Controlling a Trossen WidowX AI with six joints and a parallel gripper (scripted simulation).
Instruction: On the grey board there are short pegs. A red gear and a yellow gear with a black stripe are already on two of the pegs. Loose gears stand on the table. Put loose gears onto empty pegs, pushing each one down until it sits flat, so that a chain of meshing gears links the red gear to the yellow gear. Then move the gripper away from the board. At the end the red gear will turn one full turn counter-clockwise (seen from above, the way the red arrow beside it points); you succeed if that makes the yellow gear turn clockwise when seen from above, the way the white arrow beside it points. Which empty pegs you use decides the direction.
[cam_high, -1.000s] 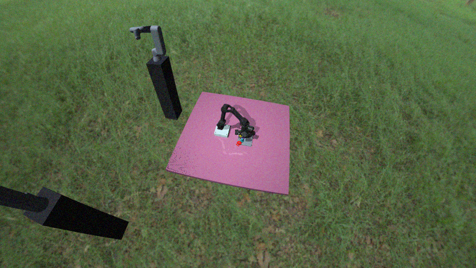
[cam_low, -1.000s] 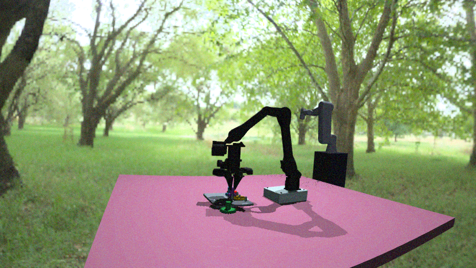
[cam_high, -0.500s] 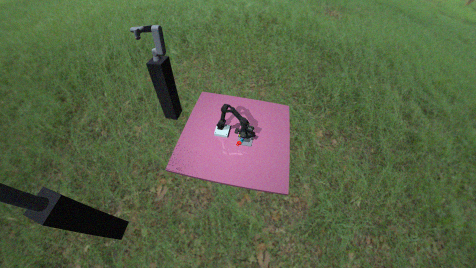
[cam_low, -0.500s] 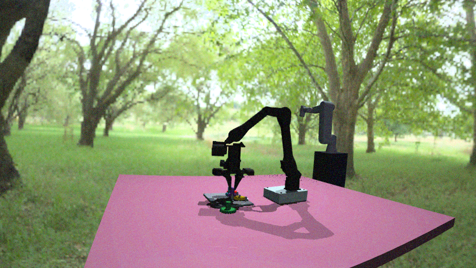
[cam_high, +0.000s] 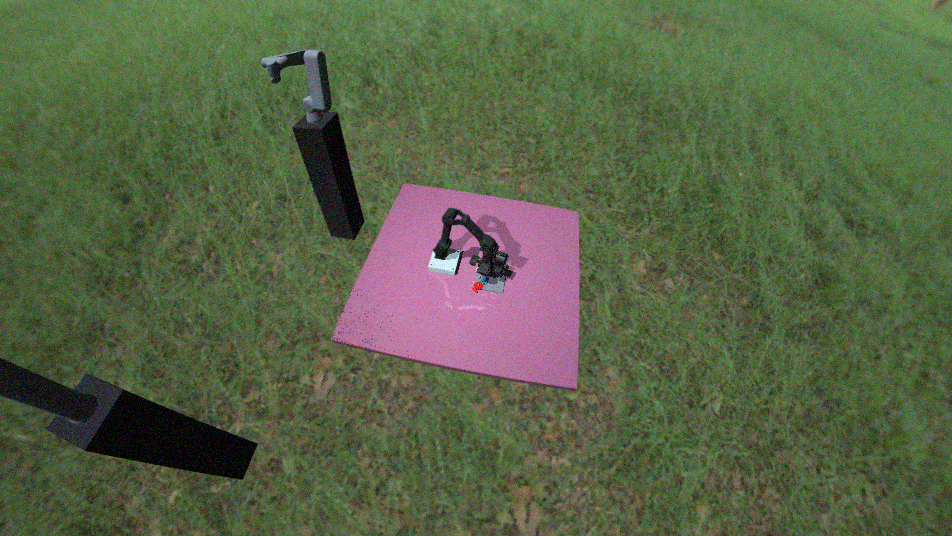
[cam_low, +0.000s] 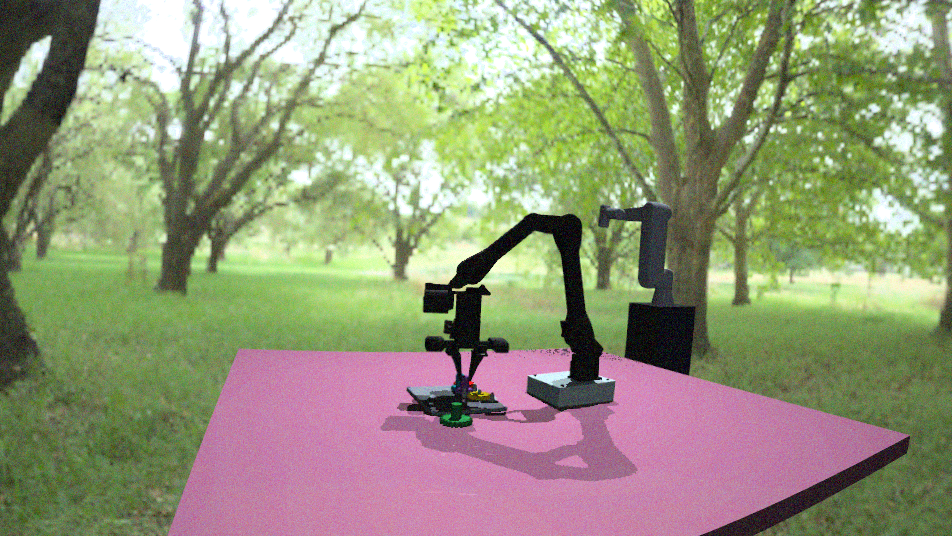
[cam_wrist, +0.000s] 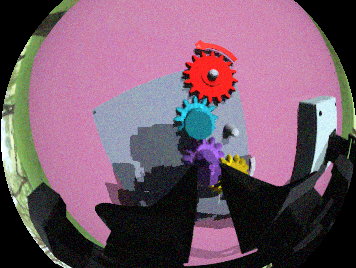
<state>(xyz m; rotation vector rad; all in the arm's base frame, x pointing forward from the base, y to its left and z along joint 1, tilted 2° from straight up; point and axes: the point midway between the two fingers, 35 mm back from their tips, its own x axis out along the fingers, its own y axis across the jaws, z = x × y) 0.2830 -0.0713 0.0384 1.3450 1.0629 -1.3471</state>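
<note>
Right now the purple gear is 10 mm below my gripper tip. Also, from my gripper tip: teal gear (40 mm to the right, 20 mm below); then yellow gear (40 mm to the left, 20 mm below, 20 mm behind); then red gear (70 mm to the right, 30 mm below, 30 mm behind).
</note>
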